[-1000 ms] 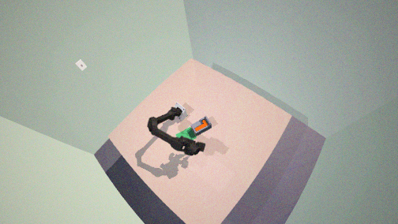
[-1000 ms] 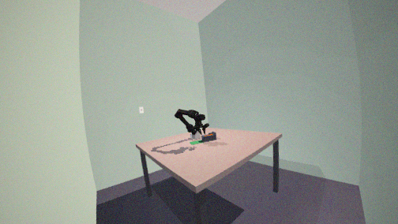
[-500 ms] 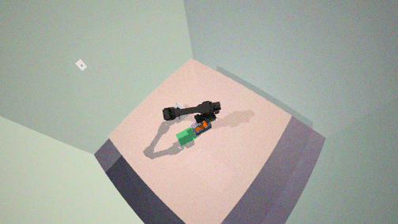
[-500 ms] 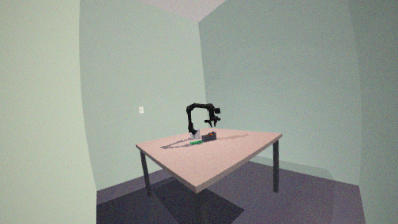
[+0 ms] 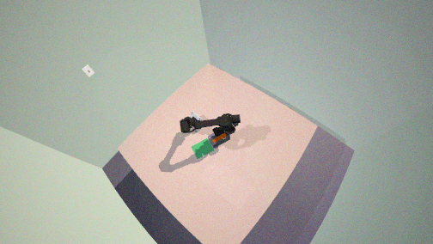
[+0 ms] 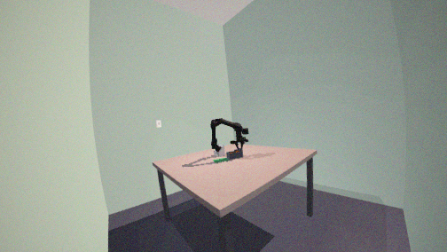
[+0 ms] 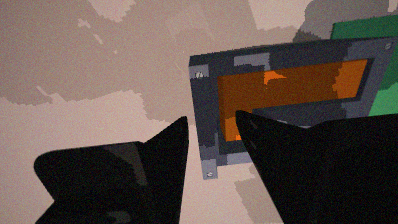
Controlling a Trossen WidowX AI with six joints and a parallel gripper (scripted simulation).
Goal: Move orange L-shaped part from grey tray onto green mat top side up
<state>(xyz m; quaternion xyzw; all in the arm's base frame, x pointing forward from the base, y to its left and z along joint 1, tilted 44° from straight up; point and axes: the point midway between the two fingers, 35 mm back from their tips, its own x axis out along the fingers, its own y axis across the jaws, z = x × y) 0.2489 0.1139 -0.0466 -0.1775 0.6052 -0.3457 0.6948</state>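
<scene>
My gripper tip is 2 cm past the orange L-shaped part, 5 cm to the left of it and 3 cm above it. Also, from my gripper tip: green mat (6 cm behind, 21 cm to the right, 9 cm below).
</scene>
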